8 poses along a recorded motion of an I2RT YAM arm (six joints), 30 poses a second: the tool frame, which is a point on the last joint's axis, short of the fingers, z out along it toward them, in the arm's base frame.
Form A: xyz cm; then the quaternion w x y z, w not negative.
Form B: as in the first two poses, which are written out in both.
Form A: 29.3 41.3 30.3 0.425 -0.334 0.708 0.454
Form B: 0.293 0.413 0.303 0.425 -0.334 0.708 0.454
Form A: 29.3 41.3 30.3 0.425 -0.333 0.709 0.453
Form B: 0.293 0.413 0.303 0.425 -0.333 0.709 0.453
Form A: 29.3 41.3 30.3 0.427 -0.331 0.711 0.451
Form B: 0.293 0.413 0.303 0.427 -0.331 0.711 0.451
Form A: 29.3 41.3 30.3 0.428 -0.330 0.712 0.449
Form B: 0.293 0.413 0.303 0.428 -0.330 0.712 0.449
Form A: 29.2 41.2 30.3 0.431 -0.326 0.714 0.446
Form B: 0.292 0.412 0.303 0.431 -0.326 0.714 0.446
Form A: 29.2 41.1 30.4 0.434 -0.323 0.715 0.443
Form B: 0.292 0.411 0.304 0.434 -0.323 0.715 0.443
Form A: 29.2 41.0 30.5 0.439 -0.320 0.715 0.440
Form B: 0.292 0.410 0.305 0.439 -0.320 0.715 0.440
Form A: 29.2 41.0 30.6 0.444 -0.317 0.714 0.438
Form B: 0.292 0.410 0.306 0.444 -0.317 0.714 0.438
